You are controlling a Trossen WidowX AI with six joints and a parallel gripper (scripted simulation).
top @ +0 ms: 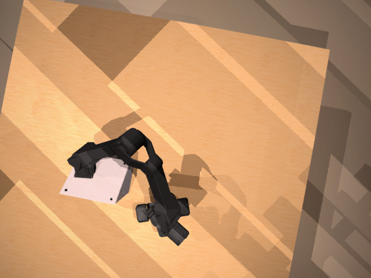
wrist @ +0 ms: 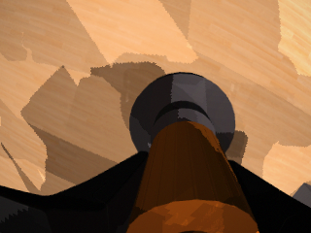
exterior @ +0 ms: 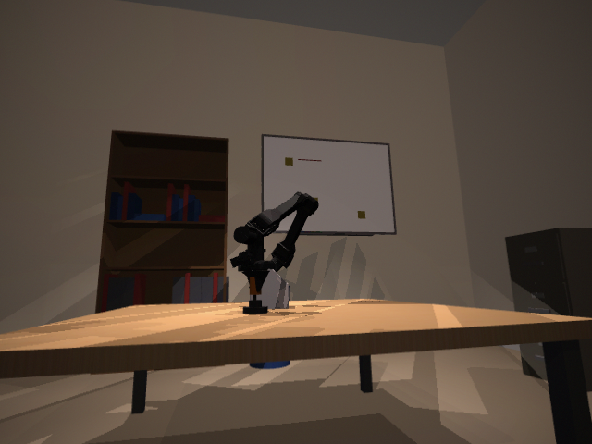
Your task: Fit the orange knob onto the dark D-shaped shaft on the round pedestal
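Now: the orange knob 2 cm above my gripper tip. The rest, counted from my gripper tip: dark round pedestal 4 cm below.
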